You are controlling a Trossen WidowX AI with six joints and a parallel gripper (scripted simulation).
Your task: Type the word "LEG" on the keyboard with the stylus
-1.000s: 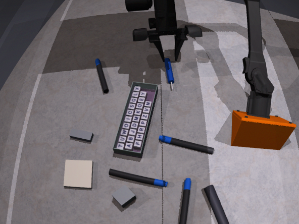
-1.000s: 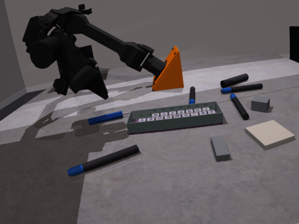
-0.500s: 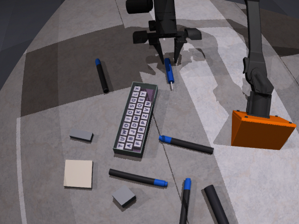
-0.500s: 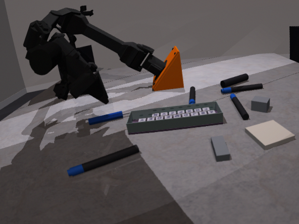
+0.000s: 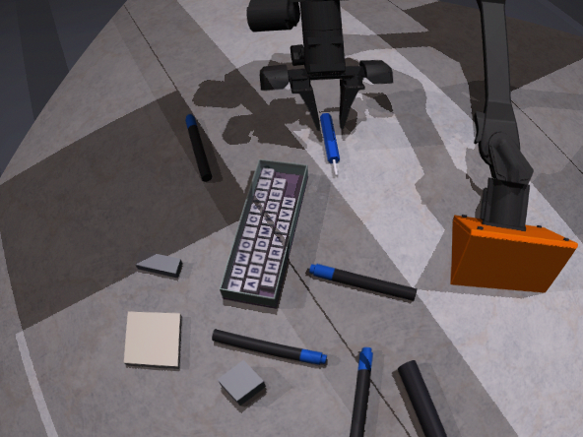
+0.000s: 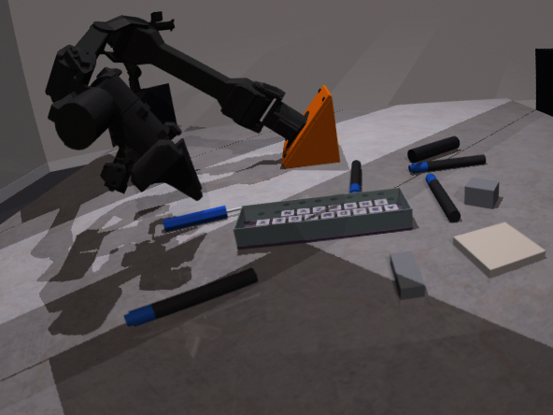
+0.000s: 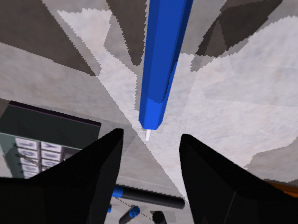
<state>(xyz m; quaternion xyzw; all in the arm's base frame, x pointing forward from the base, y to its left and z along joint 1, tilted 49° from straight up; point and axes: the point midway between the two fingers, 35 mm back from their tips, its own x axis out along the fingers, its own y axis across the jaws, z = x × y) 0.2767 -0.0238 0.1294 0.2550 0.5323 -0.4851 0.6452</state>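
Right now my gripper tip is 10 mm past the stylus, 20 mm to the right of it and 30 mm above it. Round my gripper tip: beige pad 120 mm ahead, 370 mm to the left, 40 mm below.
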